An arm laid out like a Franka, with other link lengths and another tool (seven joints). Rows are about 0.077 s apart.
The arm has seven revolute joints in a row. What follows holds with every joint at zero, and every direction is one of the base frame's.
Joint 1 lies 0.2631 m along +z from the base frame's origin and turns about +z.
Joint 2 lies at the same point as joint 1 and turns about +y.
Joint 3 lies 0.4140 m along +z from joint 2 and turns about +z.
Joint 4 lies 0.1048 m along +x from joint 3 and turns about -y.
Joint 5 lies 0.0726 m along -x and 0.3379 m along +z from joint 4 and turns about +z.
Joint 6 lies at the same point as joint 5 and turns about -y.
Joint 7 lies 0.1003 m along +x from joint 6 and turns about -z.
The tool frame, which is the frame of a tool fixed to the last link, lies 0.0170 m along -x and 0.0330 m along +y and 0.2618 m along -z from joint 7; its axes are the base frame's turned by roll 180.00, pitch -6.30 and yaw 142.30 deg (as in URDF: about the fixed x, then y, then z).
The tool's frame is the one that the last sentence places.
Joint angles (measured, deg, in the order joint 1, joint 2, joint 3, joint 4, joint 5, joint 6, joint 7), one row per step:
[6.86, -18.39, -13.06, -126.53, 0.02, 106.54, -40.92]
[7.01, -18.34, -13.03, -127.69, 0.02, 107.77, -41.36]
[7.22, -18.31, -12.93, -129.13, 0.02, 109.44, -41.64]
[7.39, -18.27, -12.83, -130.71, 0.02, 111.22, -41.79]
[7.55, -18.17, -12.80, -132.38, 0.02, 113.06, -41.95]
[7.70, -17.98, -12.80, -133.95, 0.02, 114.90, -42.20]
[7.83, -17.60, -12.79, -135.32, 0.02, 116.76, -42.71]
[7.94, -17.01, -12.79, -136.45, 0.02, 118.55, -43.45]
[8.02, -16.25, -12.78, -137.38, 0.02, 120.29, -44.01]
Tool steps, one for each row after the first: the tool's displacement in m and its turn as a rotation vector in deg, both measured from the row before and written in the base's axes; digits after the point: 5 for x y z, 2 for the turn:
[-0.00042, 0.00147, -0.00718, -0.01, -0.05, 0.61]
[-0.00003, 0.00248, -0.00850, -0.05, -0.22, 0.57]
[-0.00052, 0.00239, -0.00938, -0.05, -0.17, 0.40]
[-0.00099, 0.00193, -0.01030, -0.03, -0.08, 0.34]
[-0.00064, 0.00154, -0.01013, -0.04, -0.10, 0.38]
[0.00053, 0.00116, -0.00987, -0.08, -0.15, 0.61]
[0.00158, 0.00066, -0.00960, -0.12, -0.12, 0.80]
[0.00255, 0.00049, -0.00933, -0.16, -0.09, 0.60]

